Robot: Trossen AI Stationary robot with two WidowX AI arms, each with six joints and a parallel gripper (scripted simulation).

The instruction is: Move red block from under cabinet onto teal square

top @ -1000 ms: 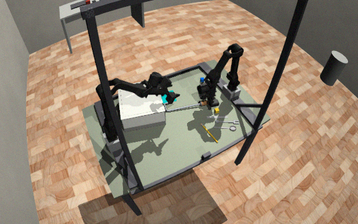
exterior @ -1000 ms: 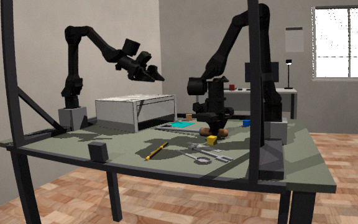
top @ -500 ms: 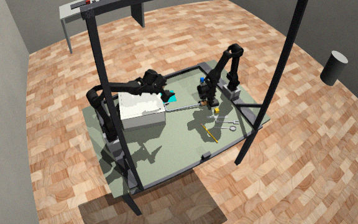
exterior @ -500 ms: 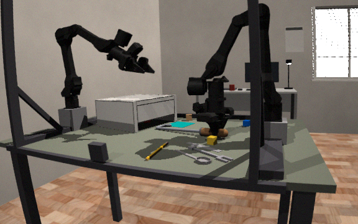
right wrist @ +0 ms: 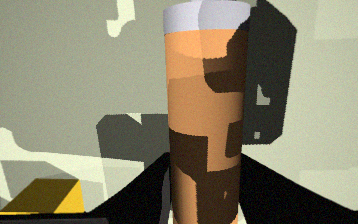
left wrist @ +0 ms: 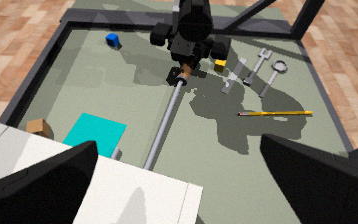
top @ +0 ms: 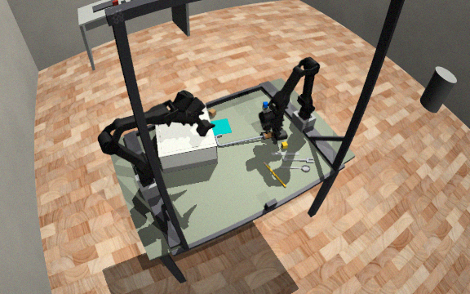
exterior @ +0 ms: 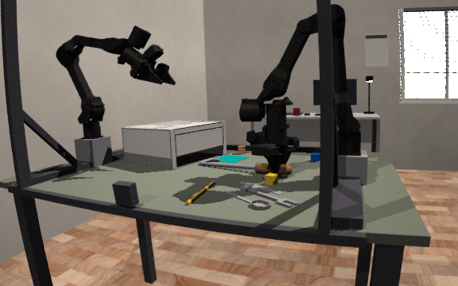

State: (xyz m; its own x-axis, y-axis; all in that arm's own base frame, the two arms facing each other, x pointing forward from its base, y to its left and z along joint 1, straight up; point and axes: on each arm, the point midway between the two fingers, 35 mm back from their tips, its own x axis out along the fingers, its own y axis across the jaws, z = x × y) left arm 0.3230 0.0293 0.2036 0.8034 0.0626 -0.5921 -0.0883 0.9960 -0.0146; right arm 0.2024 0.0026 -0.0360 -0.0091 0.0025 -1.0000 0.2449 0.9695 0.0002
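Right now the teal square is 23 cm to the left of my right hand, 20 cm ahead of it and 4 cm below it. Round my right hand: hook tool 12 cm to the left, 7 cm ahead, 2 cm below; blue cube 22 cm ahead, 9 cm to the right, 2 cm below; yellow cube 9 cm behind, 2 cm below.
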